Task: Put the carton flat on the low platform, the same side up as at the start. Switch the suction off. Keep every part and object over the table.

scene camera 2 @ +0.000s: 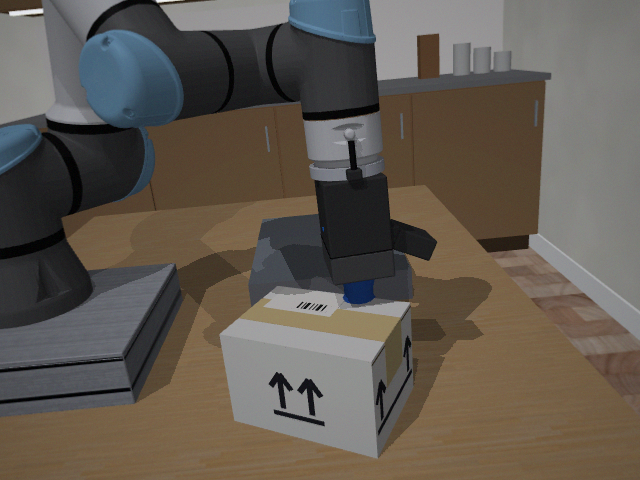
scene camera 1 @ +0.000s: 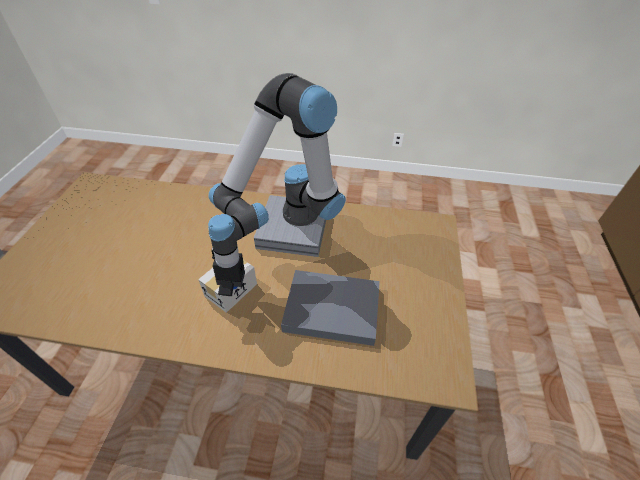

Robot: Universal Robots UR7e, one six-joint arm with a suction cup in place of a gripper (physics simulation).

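Where they show: hand, its tool point: (scene camera 2: 361, 307); arm's base, origin of its link: (scene camera 2: 34, 301) (scene camera 1: 300, 213).
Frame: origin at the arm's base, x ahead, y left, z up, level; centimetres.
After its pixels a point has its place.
A white carton (scene camera 1: 249, 275) @[x 35.8, y -14.6, z 1.2 cm] (scene camera 2: 305, 387) @[x 35.1, y -27.9, z -0.6 cm] stands upright on the table, left of the platform in the scene camera 1 view. Its tan tape and barcode label are on top, and the printed arrows on its sides point up. The low grey platform (scene camera 1: 343, 315) @[x 47.6, y 20.3, z -2.1 cm] (scene camera 2: 289, 248) @[x 36.0, y 14.2, z -2.1 cm] lies apart from it, partly hidden behind the tool and carton in the scene camera 2 view. My gripper's blue suction cup (scene camera 1: 235, 288) (scene camera 2: 359, 292) @[x 42.4, y -19.0, z 2.3 cm] points down and appears to touch the carton's top beside the tape, near the edge facing the platform. It holds nothing; its contact is partly hidden in the scene camera 1 view.
The robot's base stands on a grey striped block (scene camera 1: 286, 239) @[x 15.5, y -3.9, z -0.2 cm] (scene camera 2: 62, 341) @[x 8.0, y -12.9, z -0.1 cm] at the table's back in the scene camera 1 view. The wooden table (scene camera 1: 129, 289) @[x 40.3, y -60.6, z -6.9 cm] (scene camera 2: 516, 392) @[x 57.3, y -25.2, z -6.9 cm] has its front edge beyond the carton and platform. Brown cabinets (scene camera 2: 475, 155) stand beyond the table.
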